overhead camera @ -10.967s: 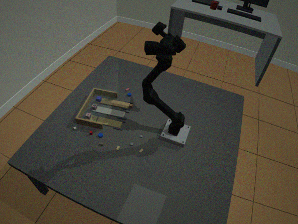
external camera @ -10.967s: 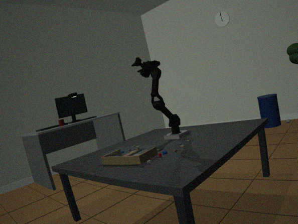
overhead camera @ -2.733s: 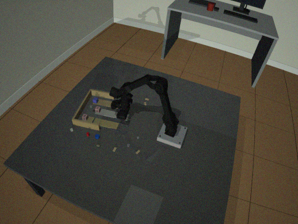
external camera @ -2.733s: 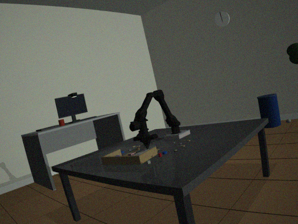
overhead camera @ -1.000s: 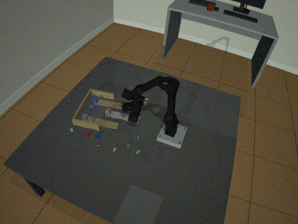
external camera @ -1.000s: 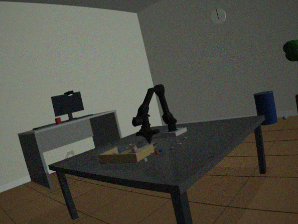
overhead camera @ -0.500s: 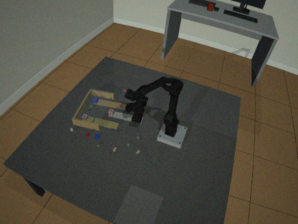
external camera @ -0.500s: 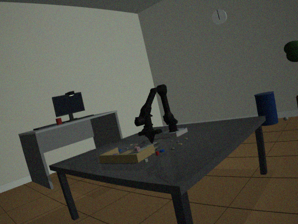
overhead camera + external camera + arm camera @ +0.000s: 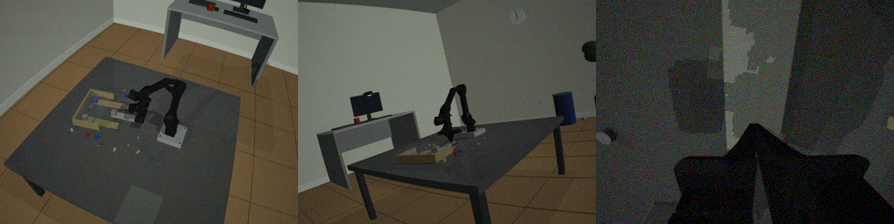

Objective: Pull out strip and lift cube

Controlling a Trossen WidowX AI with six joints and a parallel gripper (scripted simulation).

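The strip lies 90 mm ahead of my gripper tip and 20 mm to the left of it. Also, from my gripper tip: red piece: 240 mm ahead, 290 mm to the left, 10 mm above.
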